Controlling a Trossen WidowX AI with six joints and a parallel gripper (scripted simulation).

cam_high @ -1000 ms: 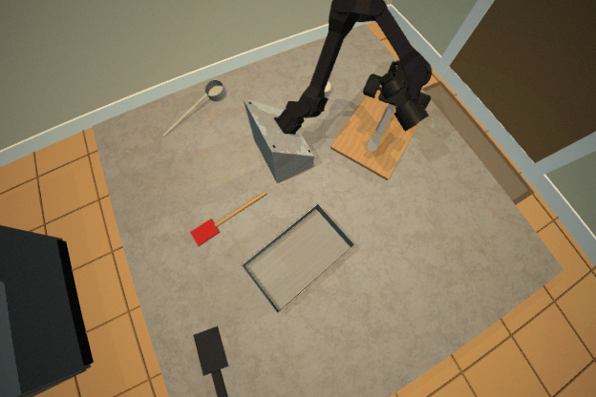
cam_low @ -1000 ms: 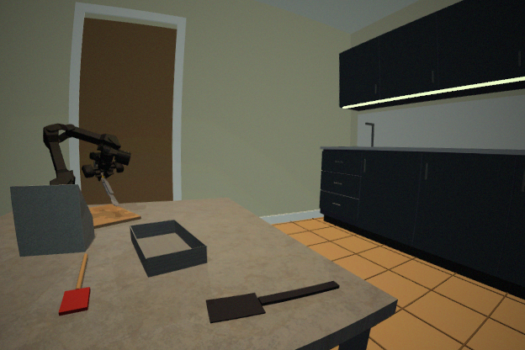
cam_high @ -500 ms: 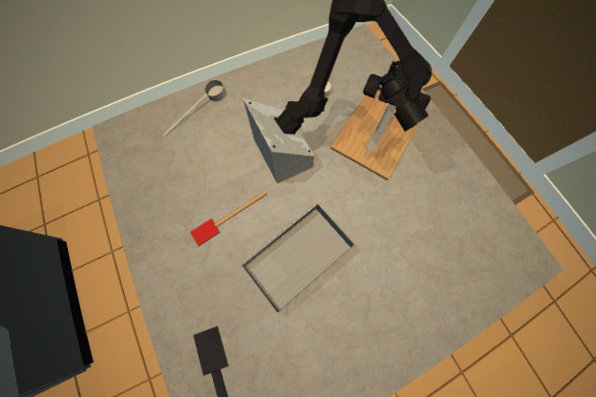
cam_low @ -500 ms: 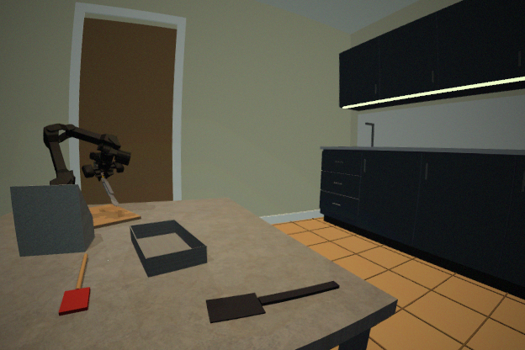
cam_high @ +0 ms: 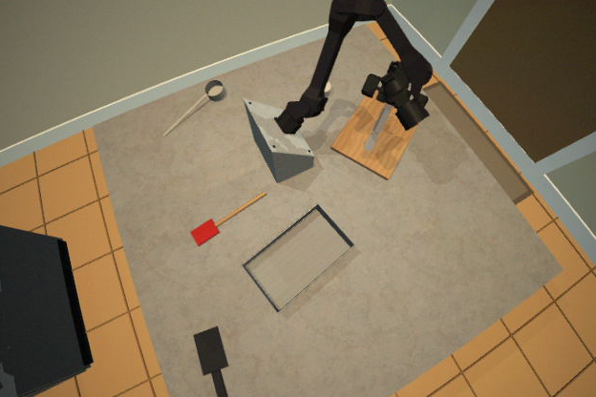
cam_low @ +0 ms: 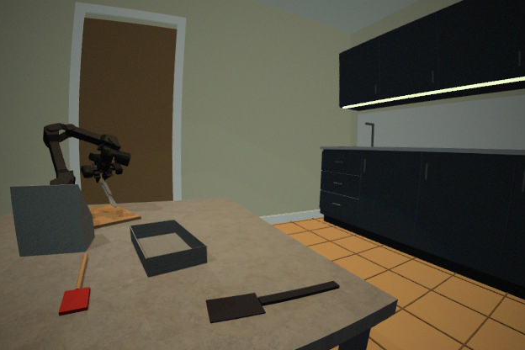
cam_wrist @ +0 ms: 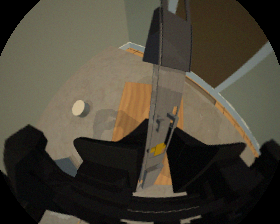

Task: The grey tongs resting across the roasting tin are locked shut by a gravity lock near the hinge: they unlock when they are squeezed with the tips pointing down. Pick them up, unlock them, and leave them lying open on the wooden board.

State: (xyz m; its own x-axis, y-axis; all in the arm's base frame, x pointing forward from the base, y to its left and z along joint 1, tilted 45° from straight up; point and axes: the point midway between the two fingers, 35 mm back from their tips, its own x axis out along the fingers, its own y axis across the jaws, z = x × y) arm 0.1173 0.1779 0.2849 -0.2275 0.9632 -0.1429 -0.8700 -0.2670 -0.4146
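The wooden board is 10 mm ahead of my gripper tip, 10 mm to the left of it and 170 mm below it. The rest, counted from my gripper tip: cream cup 260 mm behind, 80 mm to the right, 160 mm below; then red spatula 20 mm ahead, 670 mm to the right, 170 mm below; then roasting tin 250 mm ahead, 520 mm to the right, 150 mm below.
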